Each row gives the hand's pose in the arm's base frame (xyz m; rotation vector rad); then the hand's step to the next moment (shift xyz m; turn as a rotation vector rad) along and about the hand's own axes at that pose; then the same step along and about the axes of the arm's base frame.
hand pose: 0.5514 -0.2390 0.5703 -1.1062 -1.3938 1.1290
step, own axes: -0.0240 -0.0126 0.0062 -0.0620 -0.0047 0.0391
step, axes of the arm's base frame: -0.0047 -0.0261 0.0085 -0.0333 -0.0651 -0.0073
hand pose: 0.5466 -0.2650 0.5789 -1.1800 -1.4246 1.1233
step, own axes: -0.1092 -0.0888 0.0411 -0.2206 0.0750 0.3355
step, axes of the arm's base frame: -0.0416 -0.1218 0.0703 -0.3003 -0.2367 -0.1436
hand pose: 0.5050 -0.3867 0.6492 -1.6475 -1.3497 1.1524
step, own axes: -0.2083 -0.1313 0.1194 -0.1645 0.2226 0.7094
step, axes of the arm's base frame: -0.1699 -0.1784 0.1191 -0.5948 -0.2185 -0.4223
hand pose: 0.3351 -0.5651 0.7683 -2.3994 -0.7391 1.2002
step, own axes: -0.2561 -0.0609 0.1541 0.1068 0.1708 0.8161
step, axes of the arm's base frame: -0.2720 -0.0912 0.1037 -0.5602 -0.0070 -0.6267
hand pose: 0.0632 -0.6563 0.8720 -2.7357 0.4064 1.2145
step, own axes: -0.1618 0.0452 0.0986 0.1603 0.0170 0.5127
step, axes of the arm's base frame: -0.1870 0.0096 0.0538 -0.2658 0.0639 -0.4627
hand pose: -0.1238 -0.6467 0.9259 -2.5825 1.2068 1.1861
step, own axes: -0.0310 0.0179 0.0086 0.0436 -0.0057 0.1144
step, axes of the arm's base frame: -0.0298 0.0102 0.0191 -0.0498 0.0159 -0.1109
